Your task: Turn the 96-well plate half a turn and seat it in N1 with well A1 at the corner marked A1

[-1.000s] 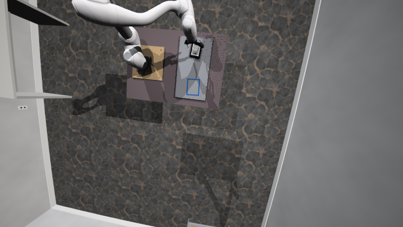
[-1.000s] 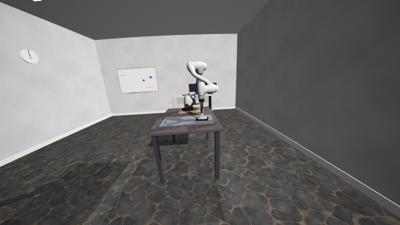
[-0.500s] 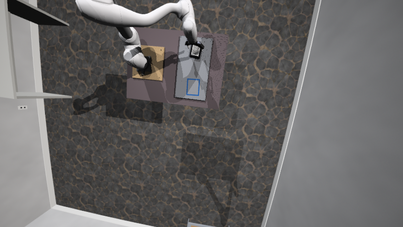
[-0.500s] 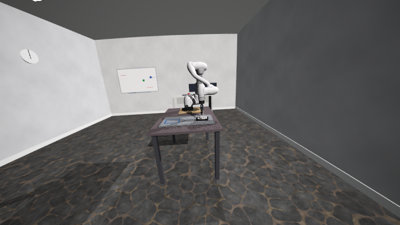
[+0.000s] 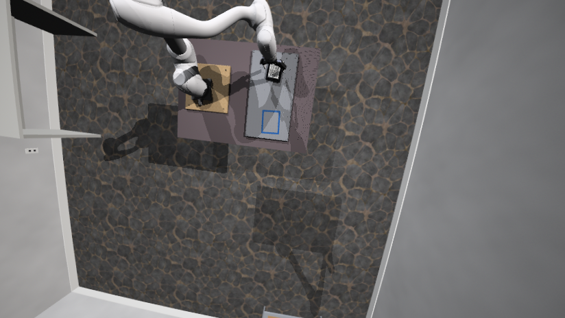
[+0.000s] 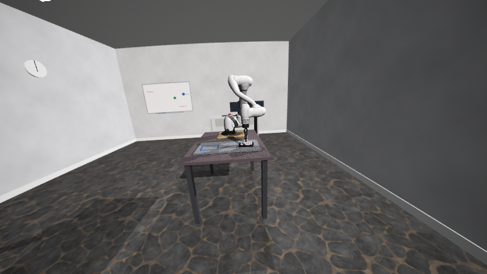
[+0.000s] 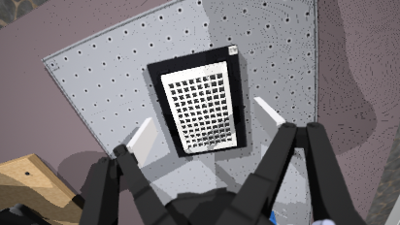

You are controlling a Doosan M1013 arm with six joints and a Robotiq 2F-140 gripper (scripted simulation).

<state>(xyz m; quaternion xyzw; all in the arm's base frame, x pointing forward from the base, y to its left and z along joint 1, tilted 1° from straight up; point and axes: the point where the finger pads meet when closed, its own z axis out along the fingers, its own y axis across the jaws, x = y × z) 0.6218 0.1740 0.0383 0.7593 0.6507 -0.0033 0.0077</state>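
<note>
Now: hand 2 cm above the white 96-well plate. The rest, counted from my hand: small white corner mark: 6 cm ahead, 7 cm to the left, 3 cm below; then black plate nest N1: 3 cm below.
</note>
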